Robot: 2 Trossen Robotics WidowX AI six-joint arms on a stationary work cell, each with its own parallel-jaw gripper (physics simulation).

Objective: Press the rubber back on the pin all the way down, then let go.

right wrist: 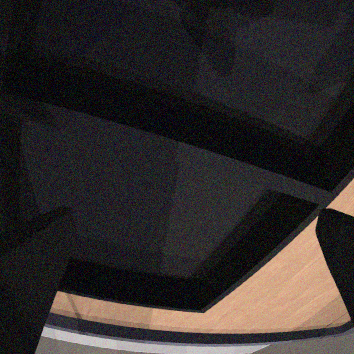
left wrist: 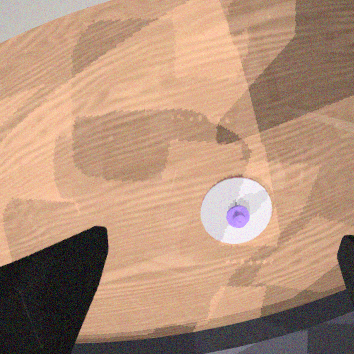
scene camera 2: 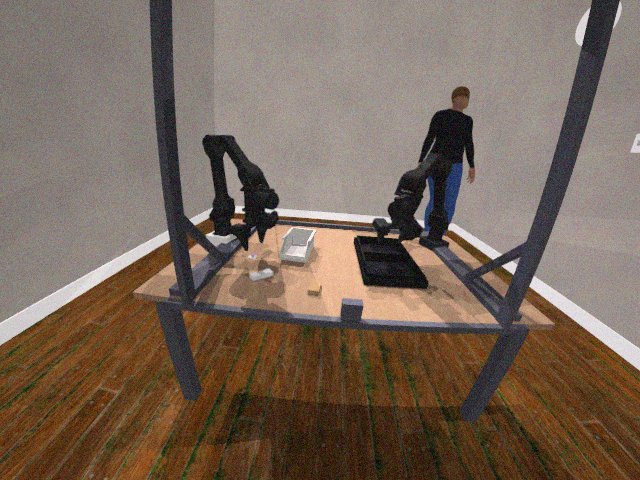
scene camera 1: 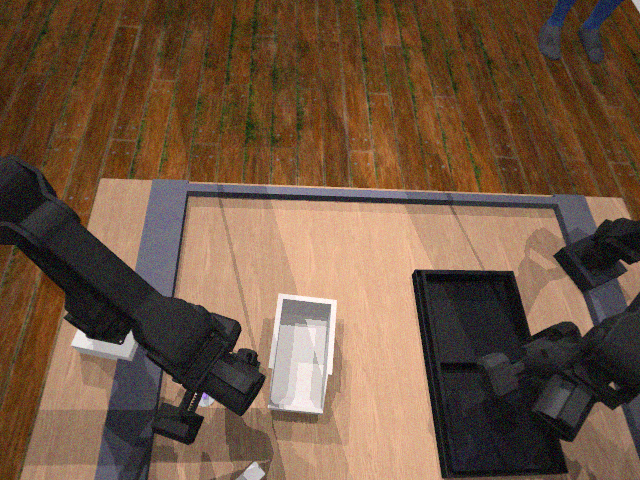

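Seen in the pictures: left gripper, fingertip midpoint: (left wrist: 229,245) (scene camera 2: 254,246); right gripper, fingertip midpoint: (right wrist: 200,222) (scene camera 2: 388,243) (scene camera 1: 498,355); left arm's base, origin of the base link: (scene camera 2: 223,233) (scene camera 1: 111,323); right arm's base, origin of the base link: (scene camera 2: 434,239) (scene camera 1: 594,259).
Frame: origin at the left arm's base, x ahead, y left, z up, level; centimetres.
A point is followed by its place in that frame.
Observation:
The pin (left wrist: 215,215) {x 18.4, y -6.7, z -4.0 cm} (scene camera 1: 209,401) {x 19.5, y -8.5, z -4.0 cm} is a round white disc lying flat on the table. Its purple rubber back (left wrist: 238,216) {x 18.8, y -7.7, z -3.0 cm} (scene camera 2: 252,256) {x 18.7, y -8.1, z -3.9 cm} stands at the disc's middle; how far down it sits I cannot tell. My left gripper (left wrist: 229,245) {x 19.0, y -7.0, z -0.3 cm} (scene camera 1: 207,405) (scene camera 2: 253,245) {x 19.0, y -7.0, z -0.3 cm} is open and empty, above the pin, with one finger to each side of it in the left wrist view. Neither finger touches the rubber back. My right gripper (right wrist: 200,222) {x 66.8, y 7.5, z 3.8 cm} (scene camera 1: 528,390) (scene camera 2: 395,238) {x 66.8, y 7.5, z 3.8 cm} is open and empty over the black tray.
A white bin (scene camera 1: 333,335) {x 38.0, y 4.9, z 3.4 cm} (scene camera 2: 297,256) {x 36.2, y -7.3, z -0.9 cm} stands right of the pin. The divided black tray (scene camera 1: 428,361) {x 56.3, y 5.8, z -2.0 cm} (scene camera 2: 395,282) {x 70.1, y -10.5, z -2.5 cm} lies farther right. A white block (scene camera 1: 252,471) {x 29.5, y -17.6, z -2.8 cm} (scene camera 2: 261,274) {x 29.0, y -20.6, z -2.8 cm} and a small yellow block (scene camera 2: 314,289) {x 46.9, y -22.6, z -2.8 cm} lie nearer the table's front edge.

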